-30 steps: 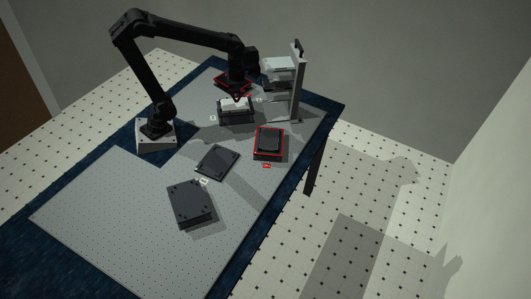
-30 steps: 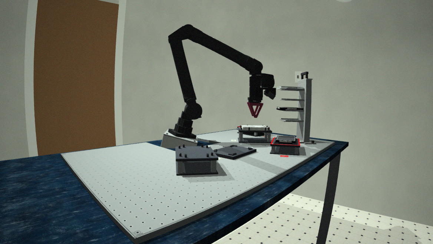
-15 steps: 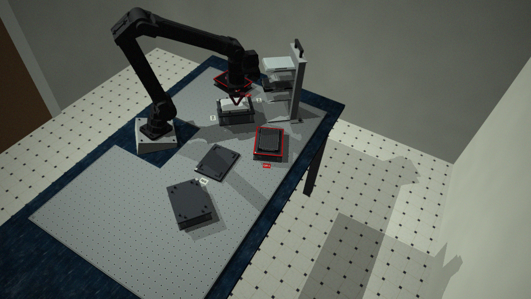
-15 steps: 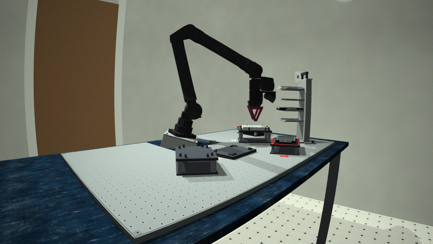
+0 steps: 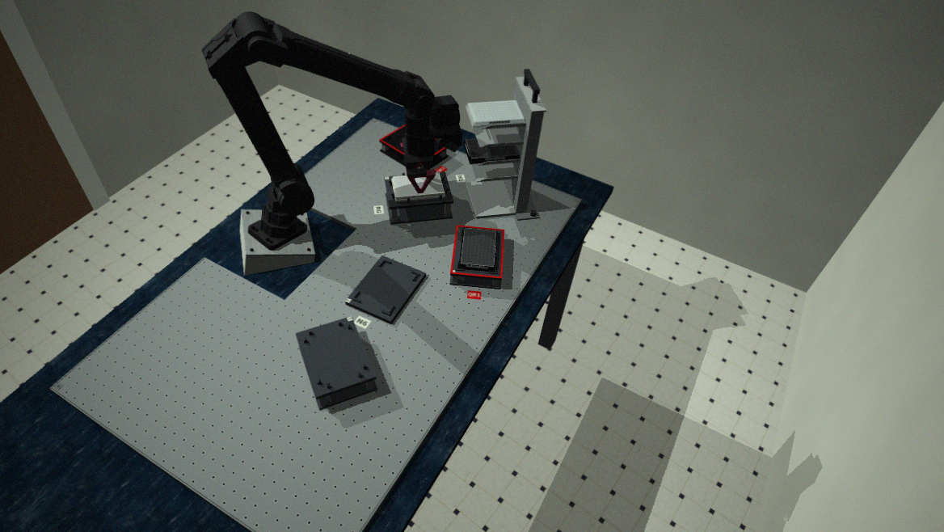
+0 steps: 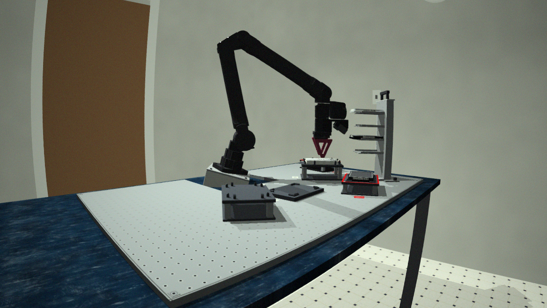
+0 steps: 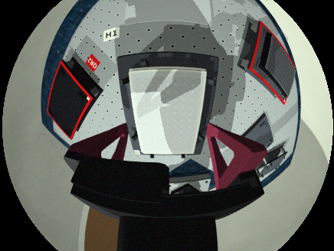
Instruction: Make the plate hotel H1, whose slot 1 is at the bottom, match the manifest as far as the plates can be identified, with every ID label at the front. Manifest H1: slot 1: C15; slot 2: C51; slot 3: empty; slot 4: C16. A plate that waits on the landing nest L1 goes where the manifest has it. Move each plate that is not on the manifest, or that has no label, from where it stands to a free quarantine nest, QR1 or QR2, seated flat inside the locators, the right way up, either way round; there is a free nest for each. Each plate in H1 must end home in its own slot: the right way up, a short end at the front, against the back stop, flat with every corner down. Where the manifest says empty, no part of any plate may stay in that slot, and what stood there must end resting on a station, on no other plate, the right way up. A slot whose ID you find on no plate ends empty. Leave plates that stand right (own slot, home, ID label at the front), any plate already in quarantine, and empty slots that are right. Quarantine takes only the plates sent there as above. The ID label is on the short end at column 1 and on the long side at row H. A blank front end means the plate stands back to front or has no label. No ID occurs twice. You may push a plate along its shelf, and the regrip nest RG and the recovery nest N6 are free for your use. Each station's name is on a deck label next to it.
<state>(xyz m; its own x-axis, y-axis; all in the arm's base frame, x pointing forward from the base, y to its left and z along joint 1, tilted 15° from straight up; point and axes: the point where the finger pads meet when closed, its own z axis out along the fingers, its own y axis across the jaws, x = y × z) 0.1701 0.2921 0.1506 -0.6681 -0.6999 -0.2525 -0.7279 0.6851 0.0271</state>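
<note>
Now: the raised regrip nest RG 40 mm below my hand. From my hand the other things lie so: quarantine nest QR1: 240 mm ahead, 70 mm to the right, 60 mm below; plate hotel H1: 200 mm to the left, 180 mm ahead, 60 mm above; quarantine nest QR2: 170 mm to the left, 150 mm behind, 60 mm below.
</note>
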